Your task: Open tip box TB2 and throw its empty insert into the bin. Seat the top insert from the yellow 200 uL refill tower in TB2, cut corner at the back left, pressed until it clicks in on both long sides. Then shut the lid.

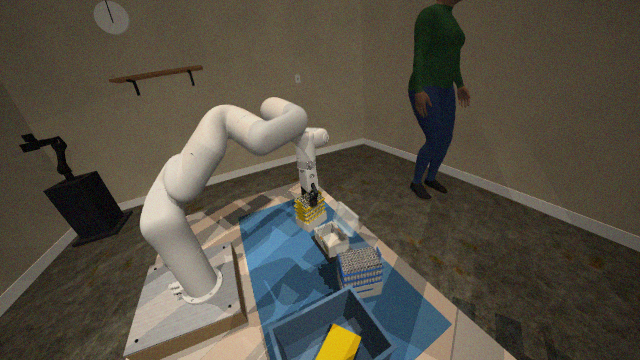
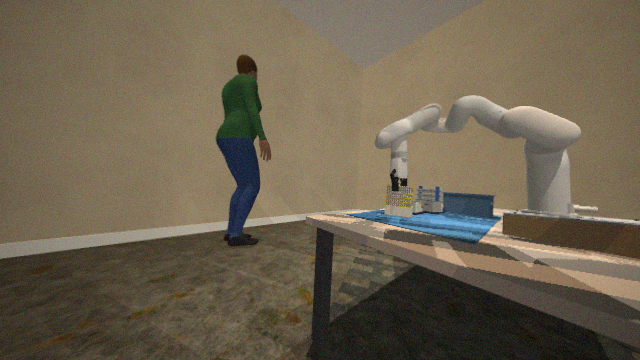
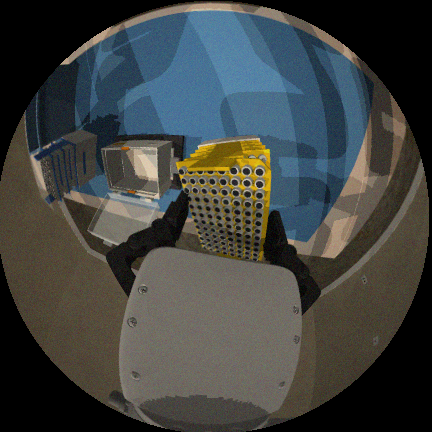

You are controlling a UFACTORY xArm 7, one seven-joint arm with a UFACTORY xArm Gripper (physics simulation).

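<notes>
The yellow 200 uL refill tower (image 1: 308, 211) (image 2: 399, 197) (image 3: 225, 160) stands at the far end of the blue mat (image 1: 283, 246). My gripper (image 1: 311, 198) (image 2: 398, 186) (image 3: 228, 210) reaches down over it, one black finger against each long side of the top yellow insert (image 3: 231, 201). Tip box TB2 (image 1: 340, 248) (image 3: 163, 169) stands just beside the tower, open and empty, with its clear lid (image 1: 347, 214) (image 3: 120, 217) folded back. A yellow insert (image 1: 338, 343) lies in the blue bin (image 1: 308, 314) (image 2: 468, 204) at the near end.
A blue refill tower (image 1: 359, 266) (image 2: 427, 196) (image 3: 60, 169) stands between TB2 and the bin. A person in a green top (image 1: 436, 89) (image 2: 241, 143) stands on the floor beyond the table's far side. The table edge runs close behind the yellow tower.
</notes>
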